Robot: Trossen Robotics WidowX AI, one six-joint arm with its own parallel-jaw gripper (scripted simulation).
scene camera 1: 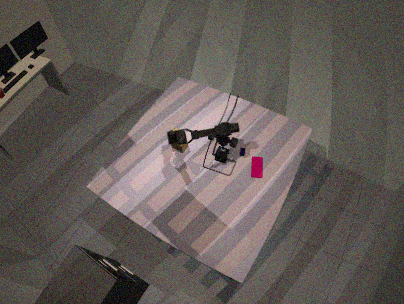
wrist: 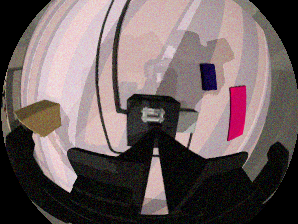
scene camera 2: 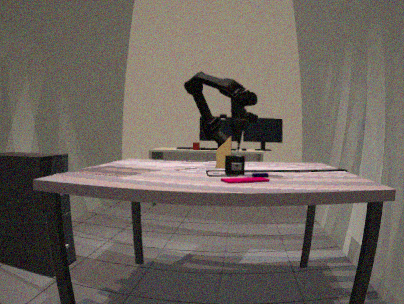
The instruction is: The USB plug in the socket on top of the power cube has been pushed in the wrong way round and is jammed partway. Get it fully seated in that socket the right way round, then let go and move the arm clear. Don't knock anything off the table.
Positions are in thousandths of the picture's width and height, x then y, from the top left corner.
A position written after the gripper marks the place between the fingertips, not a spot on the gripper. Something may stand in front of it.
Note:
The gripper (wrist: 525, 600) holds a USB plug. Also in view: a magenta flat block (wrist: 797, 507).

